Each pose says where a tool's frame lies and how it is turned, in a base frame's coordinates. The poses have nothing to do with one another.
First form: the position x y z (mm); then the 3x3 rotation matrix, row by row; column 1 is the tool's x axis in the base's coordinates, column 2 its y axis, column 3 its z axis. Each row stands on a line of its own.
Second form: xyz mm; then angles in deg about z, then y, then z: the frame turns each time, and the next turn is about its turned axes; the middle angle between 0 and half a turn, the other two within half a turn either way. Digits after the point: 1 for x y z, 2 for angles.
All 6 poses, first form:
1:
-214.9 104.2 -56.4
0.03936 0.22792 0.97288
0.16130 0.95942 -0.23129
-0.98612 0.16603 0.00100
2:
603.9 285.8 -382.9
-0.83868 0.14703 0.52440
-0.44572 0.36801 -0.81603
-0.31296 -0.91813 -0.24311
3:
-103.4 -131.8 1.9
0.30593 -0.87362 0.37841
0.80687 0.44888 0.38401
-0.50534 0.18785 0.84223
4:
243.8 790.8 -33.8
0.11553 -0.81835 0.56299
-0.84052 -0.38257 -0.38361
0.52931 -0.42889 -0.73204
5:
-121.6 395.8 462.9
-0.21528 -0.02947 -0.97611
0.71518 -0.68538 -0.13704
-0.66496 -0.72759 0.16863
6:
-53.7 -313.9 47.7
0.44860 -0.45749 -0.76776
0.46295 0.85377 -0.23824
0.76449 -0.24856 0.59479
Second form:
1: -214.9 104.2 -56.4 -13.37 89.94 9.56
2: 603.9 285.8 -382.9 -57.27 104.07 -71.18
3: -103.4 -131.8 1.9 45.42 32.62 20.39
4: 243.8 790.8 -33.8 -34.27 137.06 -140.98
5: -121.6 395.8 462.9 -172.01 80.29 -47.58
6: -53.7 -313.9 47.7 -162.76 53.50 -161.99
